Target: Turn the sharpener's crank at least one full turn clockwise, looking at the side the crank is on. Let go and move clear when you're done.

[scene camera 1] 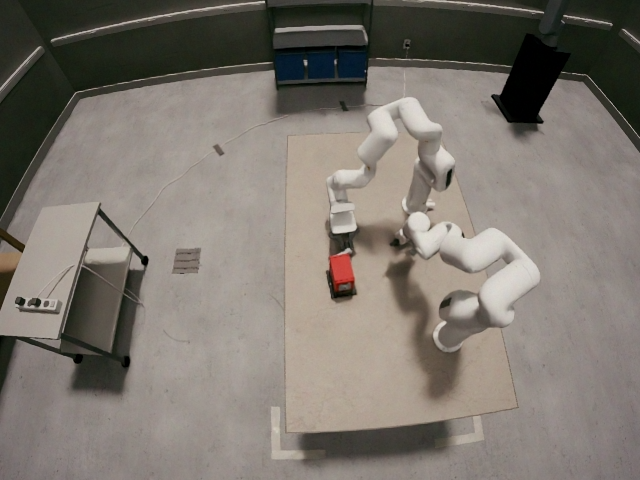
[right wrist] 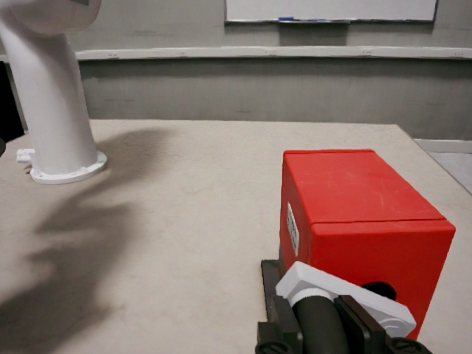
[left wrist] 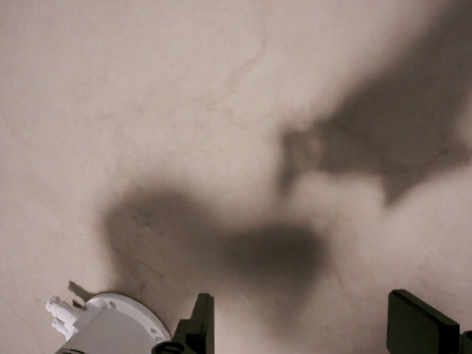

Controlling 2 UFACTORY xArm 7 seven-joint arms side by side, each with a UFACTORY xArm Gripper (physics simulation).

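Places are measured from the left arm's base along level axes (x ahead, y left, z up), in centimetres.
Pixels of known places: left gripper, fingertip midpoint: (left wrist: 301,322); right gripper, fingertip midpoint: (scene camera 1: 347,251) (right wrist: 309,326); left arm's base, origin of the base link: (scene camera 1: 448,336) (right wrist: 70,168); right arm's base, origin of the base link: (scene camera 1: 414,205) (left wrist: 126,335).
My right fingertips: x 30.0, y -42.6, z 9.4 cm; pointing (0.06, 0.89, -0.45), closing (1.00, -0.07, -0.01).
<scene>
Ahead of a thing's pixels: the offset from my right fingertips to its top centre. "spot": to the spot under its first point. Level surfaces: height alone.
The red sharpener {spot: dx +4.9, dy +8.3, dz +3.4 cm} (scene camera 1: 341,268) (right wrist: 367,187) stands upright on its black base on the table. Its light grey crank arm (right wrist: 352,296) is on the side facing my right gripper. In the right wrist view the arm slants, with the handle end up at the left and the hub end lower at the right. My right gripper (scene camera 1: 347,248) (right wrist: 309,326) is shut on the black crank handle {spot: dx -0.3, dy -2.1, dz +2.2 cm} (right wrist: 322,332), one finger on each side. My left gripper (scene camera 1: 397,241) (left wrist: 301,322) is open and empty, apart from the sharpener, above the table. Part of the handle is hidden by the fingers.
The beige table {dz -9.4 cm} (scene camera 1: 320,372) carries both arms. The left arm's base (scene camera 1: 447,338) (right wrist: 69,172) stands to the sharpener's right in the scene view. An arm base (left wrist: 125,325) shows at the left wrist view's lower left. A cart (scene camera 1: 62,222) stands left of the table.
</scene>
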